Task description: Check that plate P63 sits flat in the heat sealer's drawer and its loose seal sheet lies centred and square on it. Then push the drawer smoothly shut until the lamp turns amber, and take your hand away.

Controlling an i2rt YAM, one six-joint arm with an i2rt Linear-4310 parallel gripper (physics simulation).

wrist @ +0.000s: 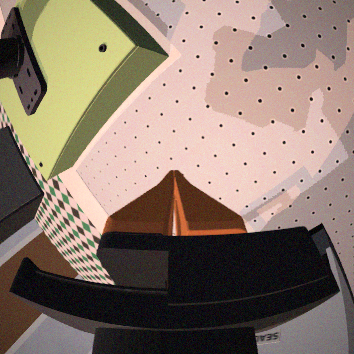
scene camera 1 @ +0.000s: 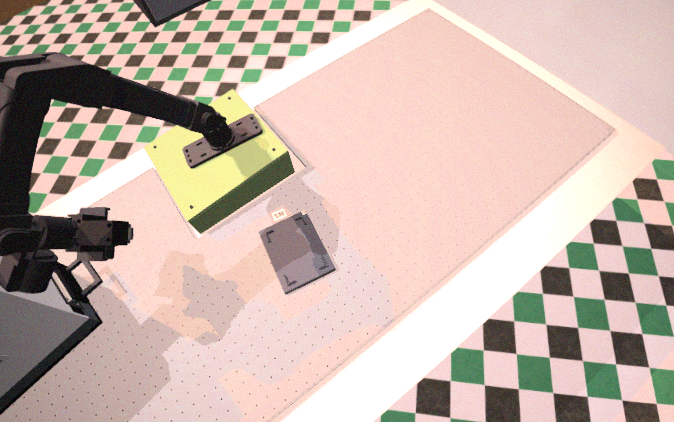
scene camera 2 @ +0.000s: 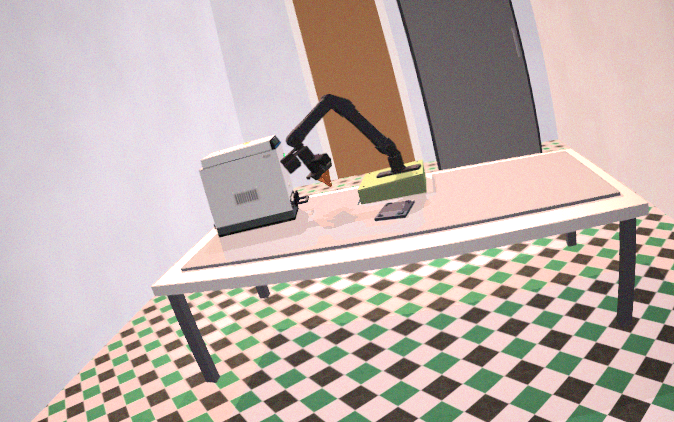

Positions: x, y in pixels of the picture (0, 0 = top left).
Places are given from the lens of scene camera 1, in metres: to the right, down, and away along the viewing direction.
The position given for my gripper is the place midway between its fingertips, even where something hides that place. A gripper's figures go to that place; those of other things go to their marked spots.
my gripper (scene camera 1: 131, 235): -0.44, 0.05, 0.74
dark sealer drawer (scene camera 1: 64, 273): -0.58, 0.13, 0.73
